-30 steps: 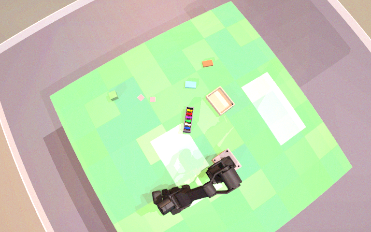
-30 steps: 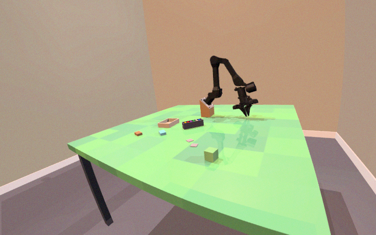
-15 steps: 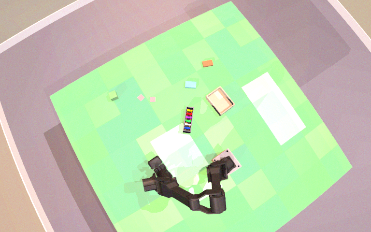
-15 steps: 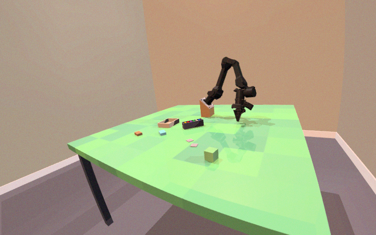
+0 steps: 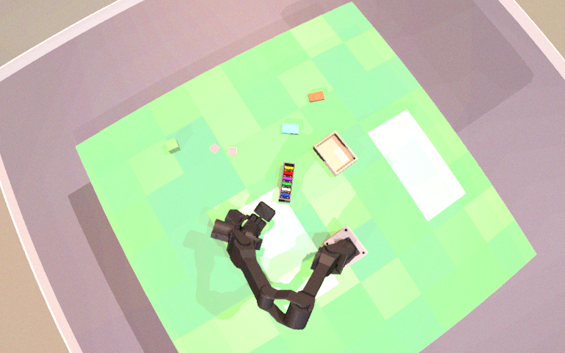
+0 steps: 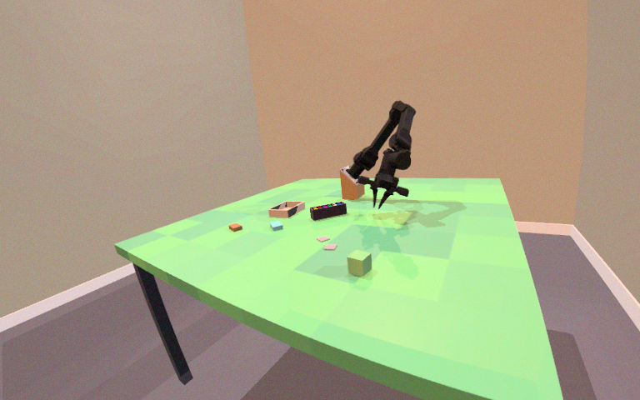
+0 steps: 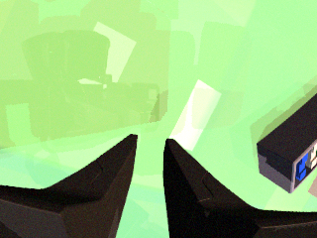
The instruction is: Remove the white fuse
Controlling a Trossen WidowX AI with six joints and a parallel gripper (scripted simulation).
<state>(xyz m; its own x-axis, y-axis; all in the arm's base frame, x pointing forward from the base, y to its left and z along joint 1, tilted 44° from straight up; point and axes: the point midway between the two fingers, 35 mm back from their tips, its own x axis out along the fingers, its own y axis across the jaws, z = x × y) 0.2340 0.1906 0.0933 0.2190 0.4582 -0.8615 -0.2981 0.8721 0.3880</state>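
Right now my gripper tip is 5 cm short of the tan tray, 38 cm to the left of it and 2 cm above it. From my gripper tip the other things lie so: light blue tile: 22 cm ahead, 30 cm to the right, 1 cm below; then green cube: 40 cm ahead, 10 cm to the left; then orange tile: 28 cm ahead, 46 cm to the right, 1 cm below.
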